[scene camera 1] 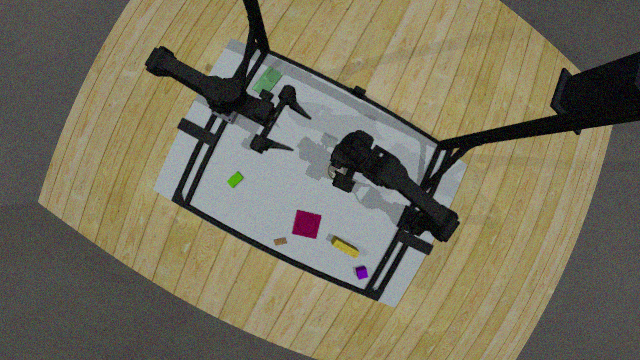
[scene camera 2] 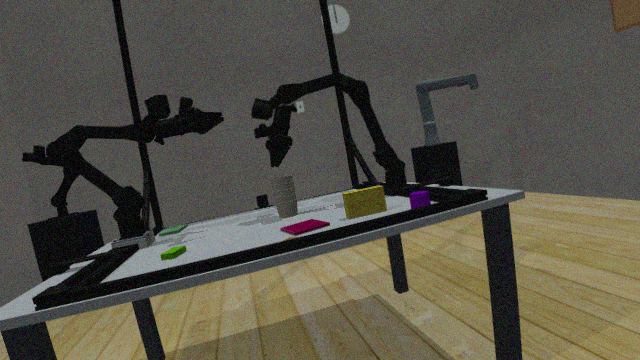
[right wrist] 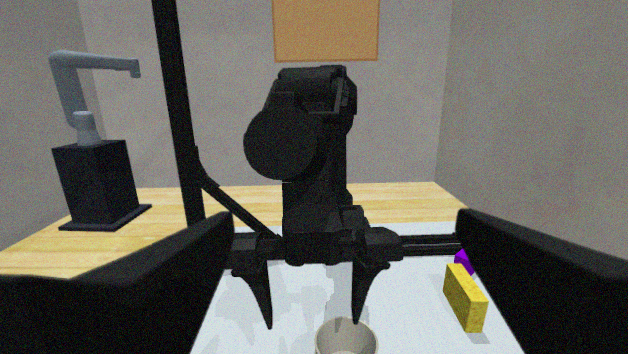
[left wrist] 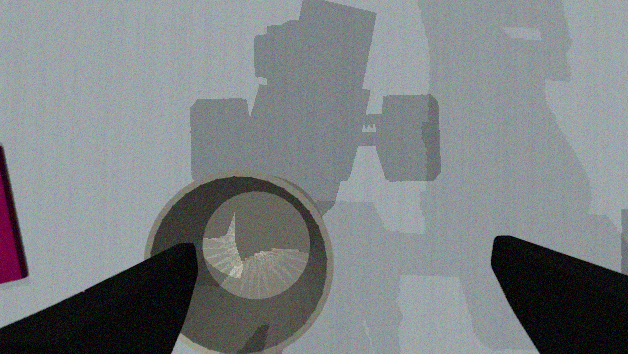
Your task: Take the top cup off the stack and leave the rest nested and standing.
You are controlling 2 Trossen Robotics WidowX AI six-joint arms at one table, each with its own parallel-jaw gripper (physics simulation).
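Frame: origin at the left arm's base, x back, y right, z up, level; metres.
Seen in the pictures: left gripper, fingertip midpoint: (scene camera 2: 274, 167) (right wrist: 313, 325) (left wrist: 344, 253); right gripper, fingertip midpoint: (scene camera 1: 302, 134) (scene camera 2: 222, 116) (right wrist: 344, 220); left arm's base, link origin: (scene camera 1: 412, 220) (scene camera 2: 397, 186); right arm's base, link origin: (scene camera 1: 226, 106) (scene camera 2: 132, 236).
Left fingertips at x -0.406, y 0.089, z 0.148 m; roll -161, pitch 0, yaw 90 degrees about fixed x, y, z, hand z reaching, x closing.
Pixels of each thing's middle, then the offset from my left fingertips to it. "pt": a spot on its surface instead.
- magenta square, surface spot: (left wrist: 9, 235) pt dy -0.227, dx +0.010, dz -0.161 m
- yellow block, body centre: (right wrist: 463, 295) (scene camera 2: 364, 201) (scene camera 1: 344, 246) dy -0.295, dx +0.176, dz -0.134 m
- purple cube, body centre: (scene camera 2: 420, 200) (right wrist: 465, 262) (scene camera 1: 361, 272) dy -0.376, dx +0.298, dz -0.149 m
- small brown block, body centre: (scene camera 1: 280, 241) dy -0.387, dx -0.067, dz -0.165 m
- bright green block, body centre: (scene camera 2: 173, 252) (scene camera 1: 235, 179) dy -0.232, dx -0.334, dz -0.162 m
- pale green piece, body centre: (scene camera 2: 173, 229) (scene camera 1: 267, 81) dy +0.186, dx -0.390, dz -0.164 m
A stack of nested grey-beige cups (scene camera 2: 286, 197) (left wrist: 256, 270) (right wrist: 346, 336) stands upright on the table, open end up. In scene camera 1 the left arm covers most of it. My left gripper (scene camera 2: 276, 164) (left wrist: 344, 253) (right wrist: 313, 325) is open and empty, pointing down a little above the top rim. In the left wrist view one finger overlaps the left side of the top cup's mouth; the other is well to the right of the rim. My right gripper (scene camera 1: 301, 134) (scene camera 2: 221, 118) is open and empty, held level high above the table at the left.
A magenta square (scene camera 1: 306, 224) (scene camera 2: 305, 226) (left wrist: 9, 235) lies near the stack. A yellow block (scene camera 1: 345, 247) (scene camera 2: 365, 202) (right wrist: 461, 295), purple cube (scene camera 1: 361, 272), small brown block (scene camera 1: 280, 241), bright green block (scene camera 1: 235, 179) and pale green piece (scene camera 1: 267, 80) are on the table. A black frame borders it.
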